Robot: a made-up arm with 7 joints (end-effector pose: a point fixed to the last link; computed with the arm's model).
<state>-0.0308 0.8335 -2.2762 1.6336 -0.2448 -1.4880 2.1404</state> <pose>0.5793 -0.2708 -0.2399 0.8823 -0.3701 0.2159 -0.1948</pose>
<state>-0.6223 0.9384 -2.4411 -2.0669 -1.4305 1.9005 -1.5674</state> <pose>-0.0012 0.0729 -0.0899 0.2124 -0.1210 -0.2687 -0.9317</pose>
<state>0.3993 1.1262 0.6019 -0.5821 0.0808 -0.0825 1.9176</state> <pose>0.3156 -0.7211 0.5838 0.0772 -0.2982 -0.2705 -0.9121</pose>
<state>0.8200 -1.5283 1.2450 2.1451 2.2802 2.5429 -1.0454</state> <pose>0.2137 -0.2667 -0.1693 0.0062 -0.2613 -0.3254 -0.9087</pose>
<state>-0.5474 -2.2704 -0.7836 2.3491 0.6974 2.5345 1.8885</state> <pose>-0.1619 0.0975 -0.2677 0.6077 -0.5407 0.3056 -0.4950</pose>
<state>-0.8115 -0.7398 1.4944 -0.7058 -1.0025 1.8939 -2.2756</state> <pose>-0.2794 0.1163 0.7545 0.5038 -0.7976 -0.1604 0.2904</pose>
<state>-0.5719 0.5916 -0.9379 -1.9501 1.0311 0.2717 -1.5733</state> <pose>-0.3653 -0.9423 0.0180 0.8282 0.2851 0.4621 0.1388</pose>
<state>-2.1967 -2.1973 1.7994 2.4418 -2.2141 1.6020 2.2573</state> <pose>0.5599 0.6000 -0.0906 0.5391 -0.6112 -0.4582 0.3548</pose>
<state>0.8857 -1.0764 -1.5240 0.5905 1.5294 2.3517 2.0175</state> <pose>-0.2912 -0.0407 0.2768 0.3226 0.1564 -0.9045 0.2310</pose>
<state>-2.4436 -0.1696 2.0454 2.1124 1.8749 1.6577 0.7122</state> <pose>0.4050 0.1770 0.4097 0.0659 0.4272 0.6875 -0.5835</pose>
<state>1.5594 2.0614 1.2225 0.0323 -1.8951 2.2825 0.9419</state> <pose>0.4139 0.4604 -0.0656 0.4890 -0.3162 -0.8070 -0.0980</pose>
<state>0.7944 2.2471 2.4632 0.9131 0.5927 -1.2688 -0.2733</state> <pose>-0.8130 0.2667 0.7284 0.8261 0.4899 0.2770 -0.0297</pose>
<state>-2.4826 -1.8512 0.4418 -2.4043 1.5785 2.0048 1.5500</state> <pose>0.9105 0.3437 0.0097 0.0867 0.4565 0.6917 -0.5528</pose>
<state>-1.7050 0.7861 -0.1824 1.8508 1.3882 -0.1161 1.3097</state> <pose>-0.0635 0.4581 0.1599 0.5587 0.0738 0.6966 -0.4441</pose>
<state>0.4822 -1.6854 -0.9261 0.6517 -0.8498 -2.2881 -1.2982</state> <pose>-0.8865 -0.6377 -0.0732 0.6536 0.6619 0.3249 0.1706</pose>
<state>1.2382 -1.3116 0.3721 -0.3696 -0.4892 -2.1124 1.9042</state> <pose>-0.5015 -0.4784 0.2949 0.4526 -0.3922 0.6661 0.4446</pose>
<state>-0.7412 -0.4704 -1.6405 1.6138 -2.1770 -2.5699 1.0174</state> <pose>-1.1159 -0.3365 0.6900 0.7848 0.3196 0.1833 0.4984</pose>
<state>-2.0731 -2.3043 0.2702 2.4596 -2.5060 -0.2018 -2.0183</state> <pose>0.2704 0.9002 0.1838 0.1783 0.4335 -0.0214 0.8831</pose>
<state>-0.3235 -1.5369 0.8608 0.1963 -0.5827 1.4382 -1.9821</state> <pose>-0.2740 0.3783 0.6255 0.3108 -0.5839 -0.1823 0.7275</pose>
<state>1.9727 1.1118 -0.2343 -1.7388 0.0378 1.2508 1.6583</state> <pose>0.7782 0.2055 0.2995 0.1399 -0.7423 -0.6544 0.0329</pose>
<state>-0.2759 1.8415 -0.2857 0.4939 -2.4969 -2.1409 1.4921</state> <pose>0.5981 0.5647 0.1856 0.7311 -0.1805 -0.6565 -0.0439</pose>
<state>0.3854 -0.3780 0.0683 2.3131 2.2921 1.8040 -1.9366</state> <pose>0.4999 -0.3611 0.0887 0.4228 -0.2673 0.3412 0.7958</pose>
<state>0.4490 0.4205 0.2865 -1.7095 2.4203 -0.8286 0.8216</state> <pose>1.0461 -0.4800 0.0539 0.4624 -0.2687 -0.3273 -0.7790</pose>
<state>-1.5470 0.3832 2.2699 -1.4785 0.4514 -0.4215 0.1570</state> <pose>-0.2928 -0.7656 0.9672 0.0300 0.7959 0.4175 -0.4374</pose>
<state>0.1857 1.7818 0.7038 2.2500 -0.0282 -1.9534 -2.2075</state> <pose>0.3741 -0.0560 0.9477 0.4312 -0.5626 0.6105 -0.3533</pose>
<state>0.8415 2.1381 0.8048 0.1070 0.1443 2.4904 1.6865</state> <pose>0.3933 0.0925 0.9105 0.0794 0.5610 0.6268 0.5349</pose>
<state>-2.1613 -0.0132 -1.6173 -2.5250 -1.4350 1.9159 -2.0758</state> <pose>0.0037 0.4647 0.0461 0.6577 0.5511 -0.1308 0.4966</pose>
